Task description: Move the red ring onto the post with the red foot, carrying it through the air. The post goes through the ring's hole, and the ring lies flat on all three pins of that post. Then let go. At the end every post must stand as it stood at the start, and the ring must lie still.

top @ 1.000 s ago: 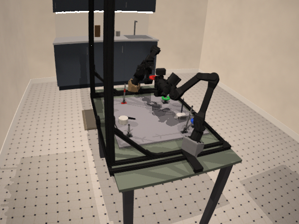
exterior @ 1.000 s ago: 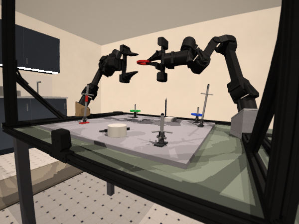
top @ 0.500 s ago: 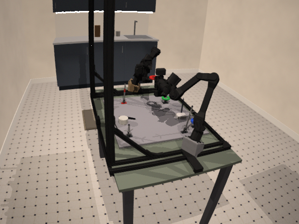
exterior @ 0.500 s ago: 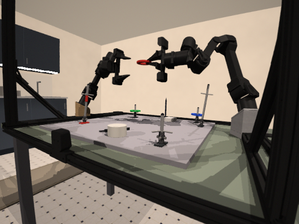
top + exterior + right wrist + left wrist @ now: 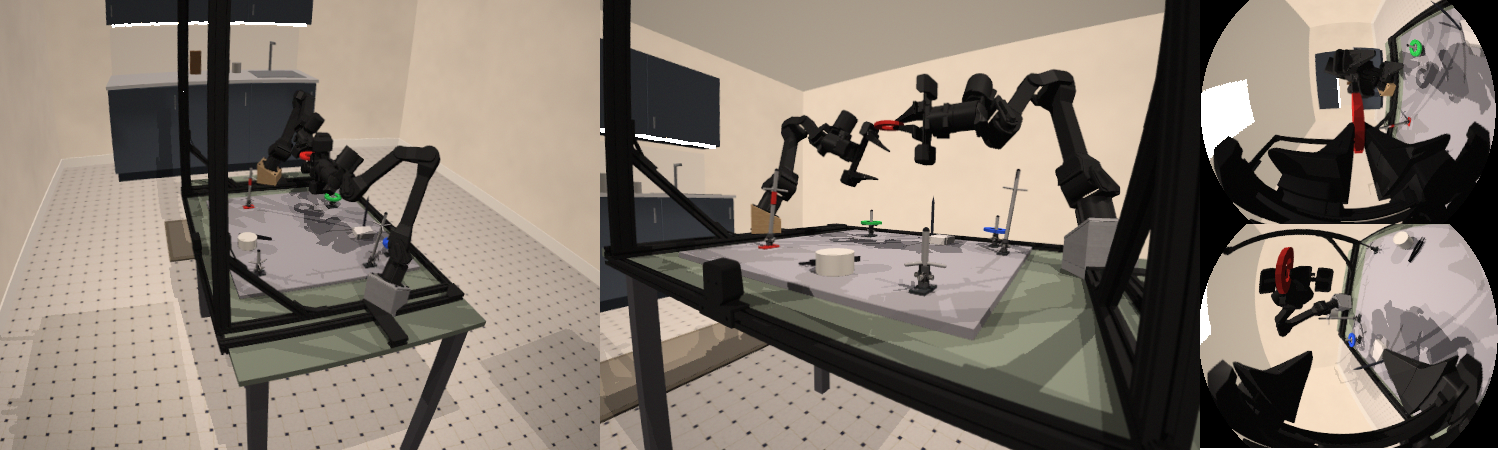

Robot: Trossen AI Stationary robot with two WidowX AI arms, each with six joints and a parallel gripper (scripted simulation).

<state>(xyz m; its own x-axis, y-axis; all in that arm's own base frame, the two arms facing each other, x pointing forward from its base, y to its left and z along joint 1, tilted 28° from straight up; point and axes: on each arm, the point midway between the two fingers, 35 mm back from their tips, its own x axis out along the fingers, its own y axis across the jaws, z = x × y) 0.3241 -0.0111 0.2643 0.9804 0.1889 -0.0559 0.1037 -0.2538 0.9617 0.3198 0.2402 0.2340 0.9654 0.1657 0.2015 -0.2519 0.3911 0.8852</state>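
The red ring is 4 cm to the left of my right hand. Also, from my right hand: small white block (21 cm ahead, 3 cm to the right, 29 cm below); tall grey post (13 cm ahead, 23 cm to the right, 19 cm below); short grey post (24 cm behind, 14 cm to the right, 25 cm below).
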